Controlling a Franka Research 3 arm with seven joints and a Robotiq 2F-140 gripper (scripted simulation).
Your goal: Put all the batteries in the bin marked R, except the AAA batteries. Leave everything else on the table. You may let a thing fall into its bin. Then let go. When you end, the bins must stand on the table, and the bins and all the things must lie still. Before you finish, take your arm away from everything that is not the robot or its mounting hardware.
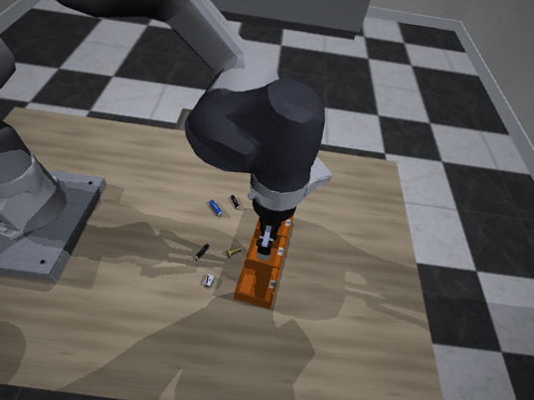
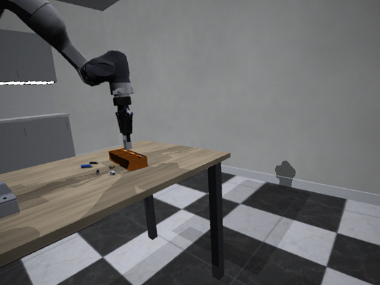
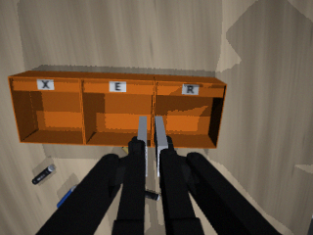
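Right now my hand is 9 cm above the orange three-compartment bin row, 4 cm to the right of it and 1 cm short of it. The rest, counted from my hand: thin black battery 15 cm behind, 10 cm below, 2 cm to the left; then grey block 11 cm behind, 10 cm below, 6 cm to the right; then yellow screw 10 cm below, 8 cm behind, 3 cm to the left.
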